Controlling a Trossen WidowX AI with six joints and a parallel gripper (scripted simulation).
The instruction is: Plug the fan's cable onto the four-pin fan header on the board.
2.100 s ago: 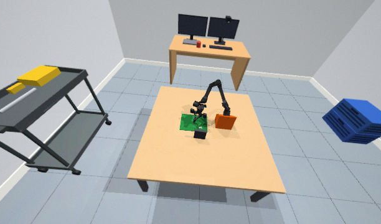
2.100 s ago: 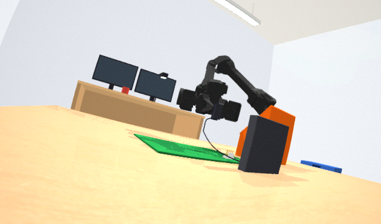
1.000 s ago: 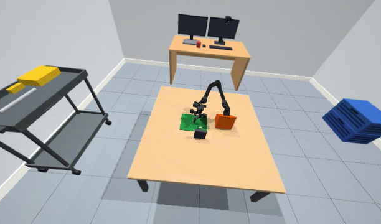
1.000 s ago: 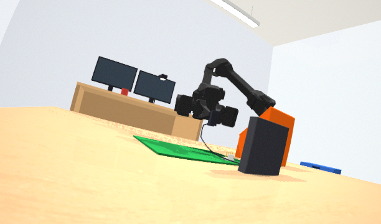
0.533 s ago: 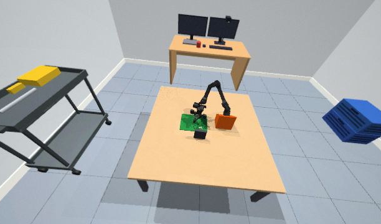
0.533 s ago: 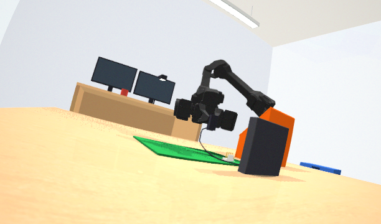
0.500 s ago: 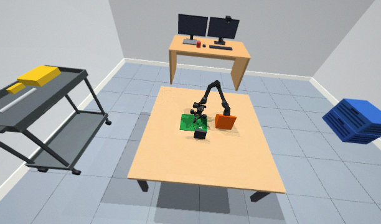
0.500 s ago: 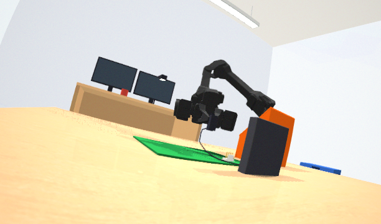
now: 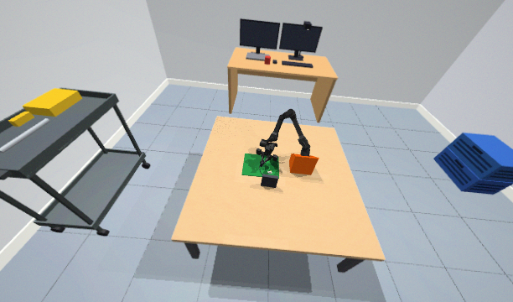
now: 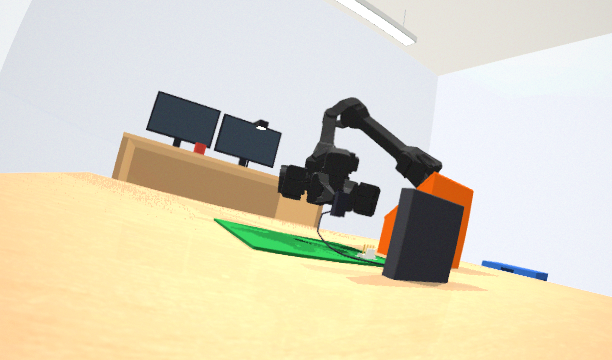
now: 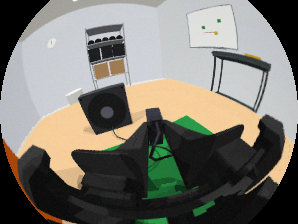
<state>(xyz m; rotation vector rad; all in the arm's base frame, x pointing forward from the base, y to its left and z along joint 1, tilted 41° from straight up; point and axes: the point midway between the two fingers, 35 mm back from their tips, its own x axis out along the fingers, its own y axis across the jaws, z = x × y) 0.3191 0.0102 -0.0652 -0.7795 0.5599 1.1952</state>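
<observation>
The green board is 11 cm below my gripper tip, 5 cm to the right of it and 1 cm ahead of it. Round my gripper tip: black fan 13 cm to the left, 8 cm behind, 3 cm below; then black plug 1 cm to the left, 1 cm below; then white four-pin header 9 cm below, 7 cm behind, 1 cm to the left.
</observation>
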